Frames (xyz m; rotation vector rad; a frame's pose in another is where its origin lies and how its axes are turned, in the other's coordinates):
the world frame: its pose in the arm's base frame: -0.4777 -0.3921 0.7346 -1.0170 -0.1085 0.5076
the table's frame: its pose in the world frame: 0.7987 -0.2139 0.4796 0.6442 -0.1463 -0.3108
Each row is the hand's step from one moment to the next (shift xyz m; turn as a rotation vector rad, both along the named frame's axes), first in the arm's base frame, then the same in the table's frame.
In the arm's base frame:
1: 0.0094 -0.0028 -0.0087 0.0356 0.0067 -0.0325
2: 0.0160 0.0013 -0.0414 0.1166 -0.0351 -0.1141
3: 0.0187 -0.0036 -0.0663 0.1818 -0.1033 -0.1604
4: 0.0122 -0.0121 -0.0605 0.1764 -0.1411 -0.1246
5: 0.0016 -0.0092 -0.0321 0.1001 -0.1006 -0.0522
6: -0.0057 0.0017 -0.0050 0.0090 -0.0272 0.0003
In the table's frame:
1: 0.0065 -0.0019 -0.0112 0.0303 0.0082 -0.0372
2: 0.0088 0.0113 -0.0420 0.0797 -0.0223 -0.1449
3: 0.0058 0.0146 -0.0672 0.1115 -0.0847 -0.2232
4: -0.0020 0.0066 -0.0625 0.1001 -0.1298 -0.1992
5: -0.0065 0.0022 -0.0327 0.0532 -0.0985 -0.1016
6: -0.0056 0.0047 -0.0027 -0.0002 -0.0270 -0.0096

